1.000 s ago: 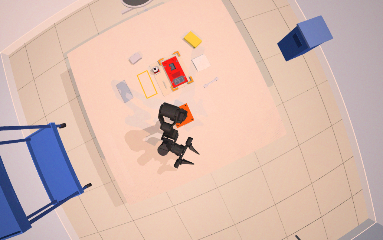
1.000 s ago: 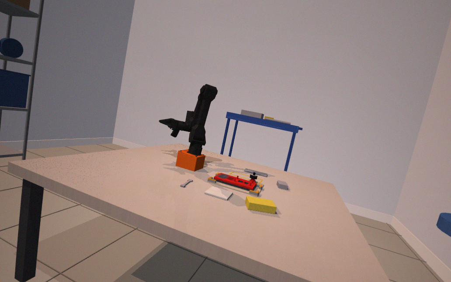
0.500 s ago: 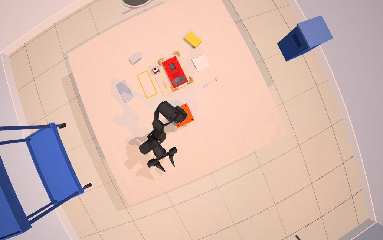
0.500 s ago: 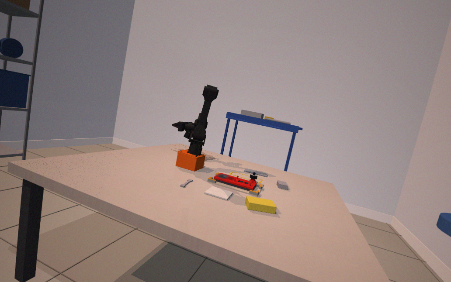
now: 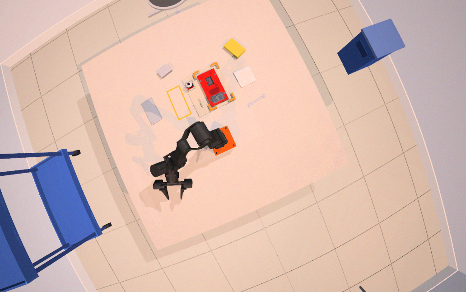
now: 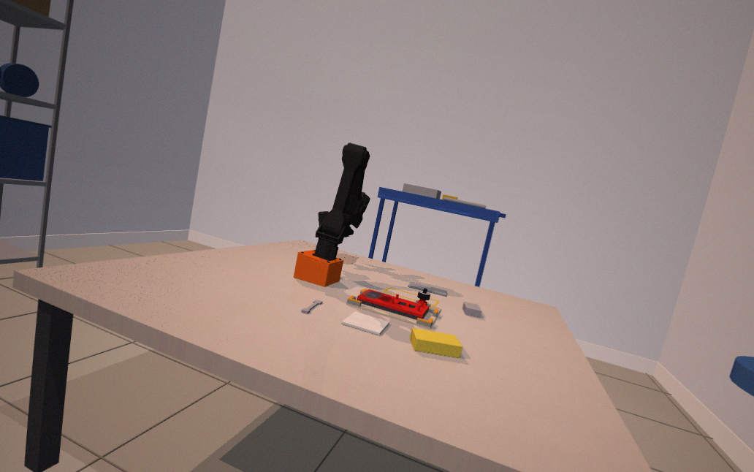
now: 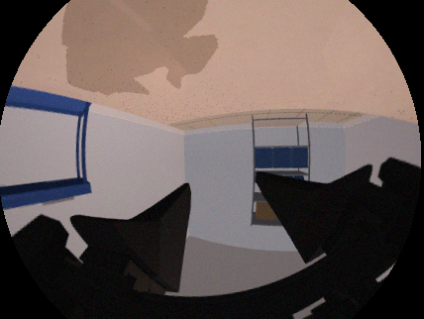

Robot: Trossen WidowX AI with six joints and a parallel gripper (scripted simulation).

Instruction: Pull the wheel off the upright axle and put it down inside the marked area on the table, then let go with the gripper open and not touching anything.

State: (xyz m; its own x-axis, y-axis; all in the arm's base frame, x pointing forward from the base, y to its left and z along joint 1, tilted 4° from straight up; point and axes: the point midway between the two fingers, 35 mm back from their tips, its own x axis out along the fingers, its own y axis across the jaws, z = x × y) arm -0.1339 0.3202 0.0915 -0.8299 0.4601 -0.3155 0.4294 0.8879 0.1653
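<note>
My gripper tip is now 510 mm short of the grey wheel, 330 mm to the left of it and 130 mm above it. Also, from my gripper tip: white plate 630 mm to the right, 410 mm ahead, 170 mm below; then axle block 510 mm ahead, 330 mm to the right, 140 mm below; then wrench 620 mm to the right, 260 mm ahead, 170 mm below.
</note>
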